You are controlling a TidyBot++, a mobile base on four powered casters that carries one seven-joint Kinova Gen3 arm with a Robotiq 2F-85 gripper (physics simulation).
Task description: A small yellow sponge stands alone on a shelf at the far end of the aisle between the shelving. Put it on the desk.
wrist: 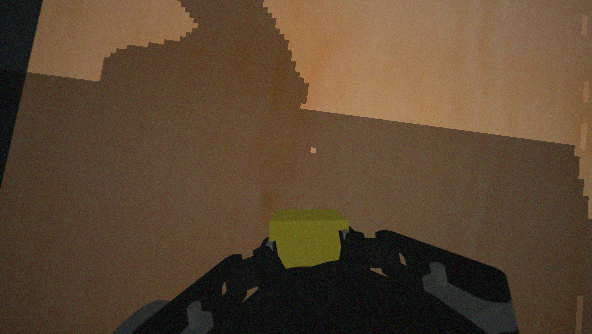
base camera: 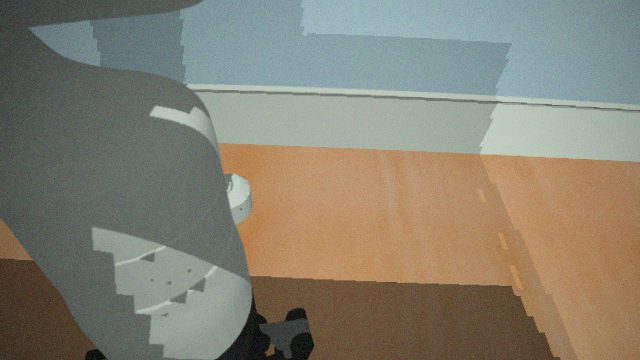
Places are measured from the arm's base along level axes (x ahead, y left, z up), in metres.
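Where they show: gripper, fingertip midpoint: [wrist: 306, 236].
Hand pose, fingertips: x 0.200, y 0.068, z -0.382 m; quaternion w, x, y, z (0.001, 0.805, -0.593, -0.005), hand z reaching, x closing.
Observation:
Each offset is from my fingertips to the top centre of the thing. "spot": to the spot under its first point. Level surfaces: height alone.
The small yellow sponge {dx -0.027, dy -0.004, dz +0.030 m} [wrist: 308, 252] is at the lower middle of the wrist view, between the two fingertips. My gripper [wrist: 306, 236] is shut on it, with a fingertip against its left and right sides. The black palm hides the sponge's near part. In the base camera view, part of the gripper's black and grey linkage shows at the bottom edge, but the fingertips and the sponge are hidden. I cannot tell whether the sponge touches the surface under it. The desk does not show in either view.
An orange-brown wooden surface {dz -0.015 m} [base camera: 350, 215] [wrist: 425, 75] lies under and beyond the gripper, partly in shadow. A pale band {spot: dx +0.348, dy -0.099, dz +0.033 m} [base camera: 350, 120] and a blue wall [base camera: 375, 65] stand behind it. The grey arm [base camera: 125, 175] covers the left of the base view. A dark area borders the surface at the wrist view's left.

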